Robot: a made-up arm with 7 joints. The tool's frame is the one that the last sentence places.
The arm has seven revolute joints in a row. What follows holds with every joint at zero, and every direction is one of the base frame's. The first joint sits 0.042 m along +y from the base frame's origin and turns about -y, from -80 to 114.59 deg. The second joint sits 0.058 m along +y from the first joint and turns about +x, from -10 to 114.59 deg. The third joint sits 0.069 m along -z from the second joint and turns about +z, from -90 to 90 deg. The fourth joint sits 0.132 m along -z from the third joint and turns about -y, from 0 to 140 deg. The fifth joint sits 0.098 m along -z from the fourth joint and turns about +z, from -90 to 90 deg. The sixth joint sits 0.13 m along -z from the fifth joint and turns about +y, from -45 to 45 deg. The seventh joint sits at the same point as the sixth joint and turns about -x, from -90 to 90 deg. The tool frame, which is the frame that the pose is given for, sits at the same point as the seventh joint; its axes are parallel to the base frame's.
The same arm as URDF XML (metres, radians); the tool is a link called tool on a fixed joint. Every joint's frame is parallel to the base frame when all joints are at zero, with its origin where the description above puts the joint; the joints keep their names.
<robot name="arm">
  <link name="base_link"/>
  <link name="link1"/>
  <link name="link2"/>
  <link name="link3"/>
  <link name="link4"/>
  <link name="link5"/>
  <link name="link6"/>
  <link name="link7"/>
  <link name="tool"/>
  <joint name="joint 1" type="revolute">
    <parent link="base_link"/>
    <child link="link1"/>
    <origin xyz="0.0000 0.0420 0.0000"/>
    <axis xyz="0 -1 0"/>
    <limit lower="-1.3963" upper="2.0000"/>
  </joint>
  <joint name="joint 2" type="revolute">
    <parent link="link1"/>
    <child link="link2"/>
    <origin xyz="0.0000 0.0580 0.0000"/>
    <axis xyz="1 0 0"/>
    <limit lower="-0.1745" upper="2.0000"/>
  </joint>
  <joint name="joint 3" type="revolute">
    <parent link="link2"/>
    <child link="link3"/>
    <origin xyz="0.0000 0.0000 -0.0690"/>
    <axis xyz="0 0 1"/>
    <limit lower="-1.5708" upper="1.5708"/>
  </joint>
  <joint name="joint 4" type="revolute">
    <parent link="link3"/>
    <child link="link4"/>
    <origin xyz="0.0000 0.0000 -0.1320"/>
    <axis xyz="0 -1 0"/>
    <limit lower="0.0000" upper="2.4435"/>
  </joint>
  <joint name="joint 5" type="revolute">
    <parent link="link4"/>
    <child link="link5"/>
    <origin xyz="0.0000 0.0000 -0.0980"/>
    <axis xyz="0 0 1"/>
    <limit lower="-1.5708" upper="1.5708"/>
  </joint>
  <joint name="joint 6" type="revolute">
    <parent link="link5"/>
    <child link="link6"/>
    <origin xyz="0.0000 0.0000 -0.1300"/>
    <axis xyz="0 1 0"/>
    <limit lower="-0.7854" upper="0.7854"/>
  </joint>
  <joint name="joint 7" type="revolute">
    <parent link="link6"/>
    <child link="link7"/>
    <origin xyz="0.0000 0.0000 0.0000"/>
    <axis xyz="-1 0 0"/>
    <limit lower="-1.5708" upper="1.5708"/>
  </joint>
  <joint name="tool_fixed" type="fixed">
    <parent link="link7"/>
    <child link="tool"/>
    <origin xyz="0.0000 0.0000 0.0000"/>
  </joint>
</robot>

